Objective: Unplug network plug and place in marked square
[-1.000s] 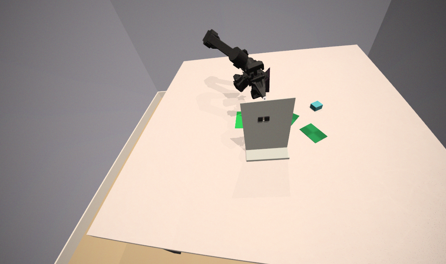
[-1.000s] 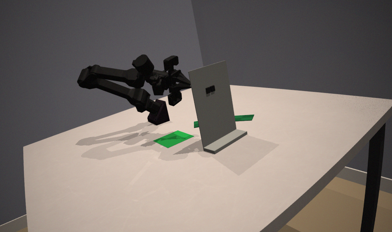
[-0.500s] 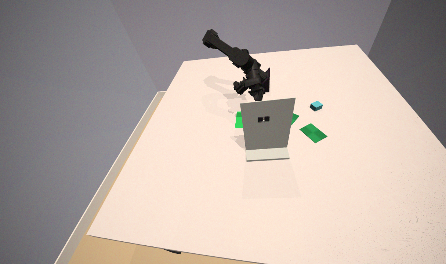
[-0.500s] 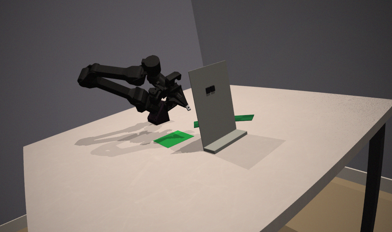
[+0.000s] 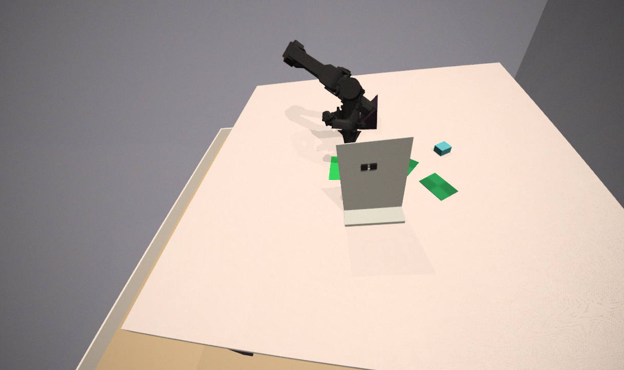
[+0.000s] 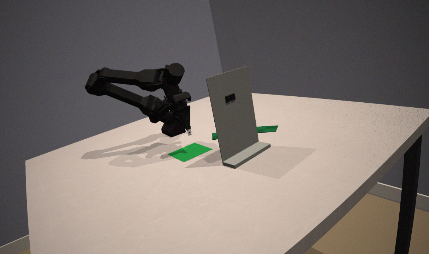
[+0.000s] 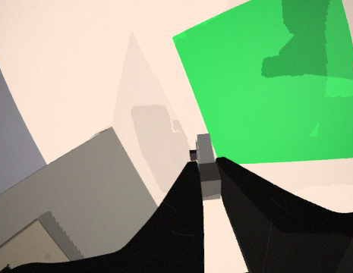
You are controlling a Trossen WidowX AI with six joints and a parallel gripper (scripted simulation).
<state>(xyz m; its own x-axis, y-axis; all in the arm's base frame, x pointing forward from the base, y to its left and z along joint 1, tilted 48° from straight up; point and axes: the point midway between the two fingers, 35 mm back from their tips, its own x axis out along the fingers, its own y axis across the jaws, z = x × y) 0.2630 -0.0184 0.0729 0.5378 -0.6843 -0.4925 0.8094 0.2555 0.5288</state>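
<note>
Right now my gripper tip is 80 mm above the bright green marked square, 10 mm to the left of it and 10 mm past it. Also, from my gripper tip: grey upright panel 180 mm ahead, 70 mm to the left, 40 mm above; dark green board 280 mm to the left, 80 mm below, 80 mm ahead; grey network plug right at my gripper tip.
</note>
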